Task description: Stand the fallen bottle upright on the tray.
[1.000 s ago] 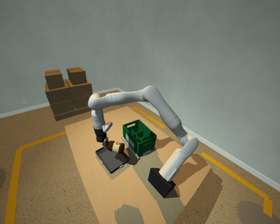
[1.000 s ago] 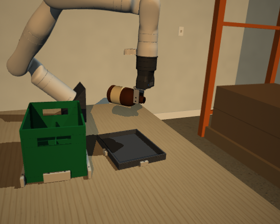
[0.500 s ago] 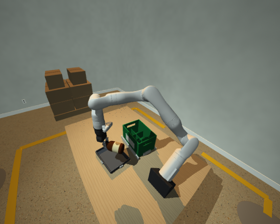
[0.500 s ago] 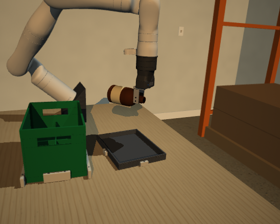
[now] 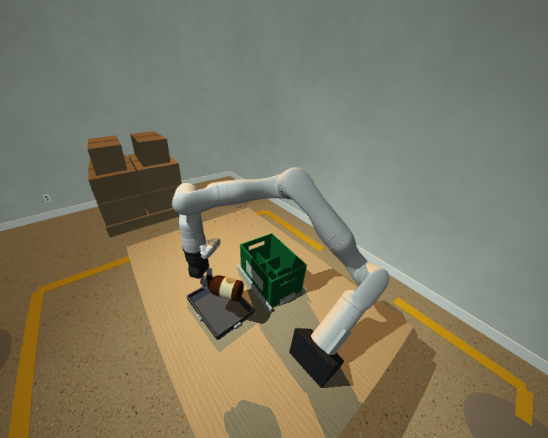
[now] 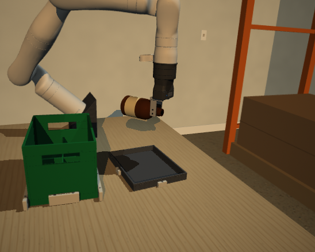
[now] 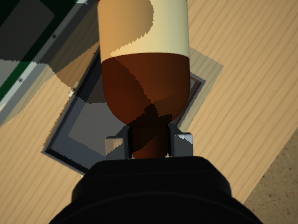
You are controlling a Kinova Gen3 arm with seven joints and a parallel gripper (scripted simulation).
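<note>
My hand is 4 cm past the brown bottle, 3 cm to the left of it and 1 cm above it. The rest, counted from my hand: dark tray 2 cm ahead, 4 cm to the right, 19 cm below; green crate 4 cm ahead, 31 cm to the right, 12 cm below.
</note>
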